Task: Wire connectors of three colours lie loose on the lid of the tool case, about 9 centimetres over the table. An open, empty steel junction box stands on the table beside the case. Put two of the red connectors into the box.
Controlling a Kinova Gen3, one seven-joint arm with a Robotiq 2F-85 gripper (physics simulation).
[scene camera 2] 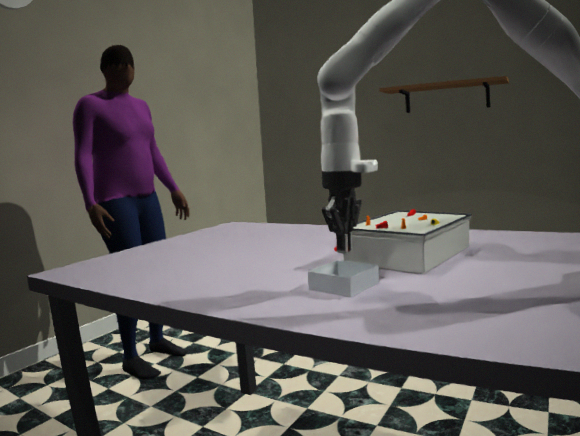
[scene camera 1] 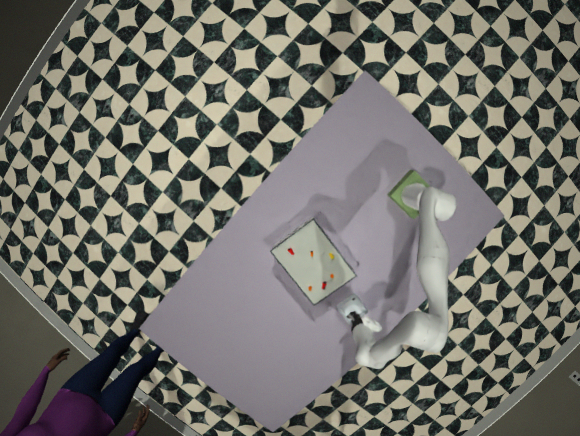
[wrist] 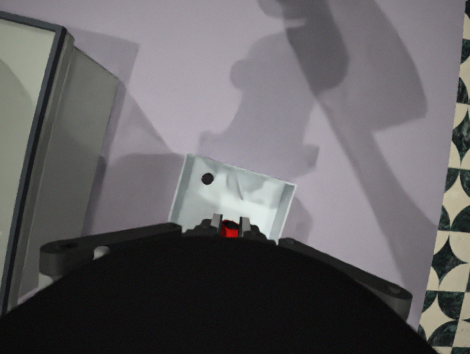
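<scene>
My gripper is shut on a red connector. It points down, a little above the open steel junction box. In the wrist view the held connector overlaps the box's near part; the near wall is hidden behind the gripper. No connector shows in the visible part of the box. Two other red connectors lie on the case lid, one near its far-left corner in the overhead view, one nearer the box.
The tool case stands beside the box and is taller than it. Its lid also bears three orange connectors and a yellow one. A person stands beyond the table.
</scene>
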